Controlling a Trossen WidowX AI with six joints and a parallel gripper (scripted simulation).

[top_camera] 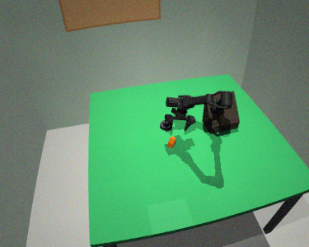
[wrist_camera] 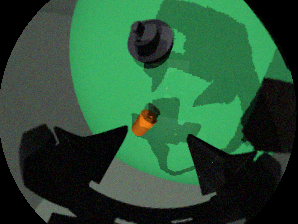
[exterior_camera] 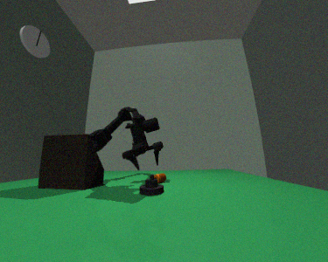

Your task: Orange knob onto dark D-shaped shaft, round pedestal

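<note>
Right now the orange knob is 50 mm below my gripper tip, 50 mm ahead of it and 30 mm to the left of it. Round my gripper tip: dark round pedestal: 140 mm to the right, 40 mm below, 40 mm ahead.
</note>
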